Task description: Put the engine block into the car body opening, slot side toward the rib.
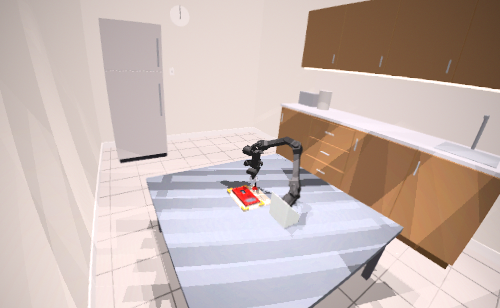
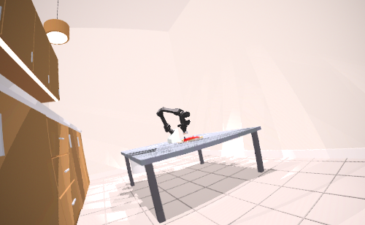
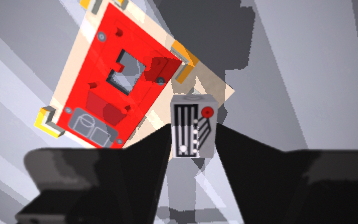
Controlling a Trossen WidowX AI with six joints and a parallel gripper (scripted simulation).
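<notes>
Now: the black stem 70 mm below my gripper tip, 10 mm to the right of it and 10 mm behind it. Also, from my gripper tip: engine block: 10 mm below.
</notes>
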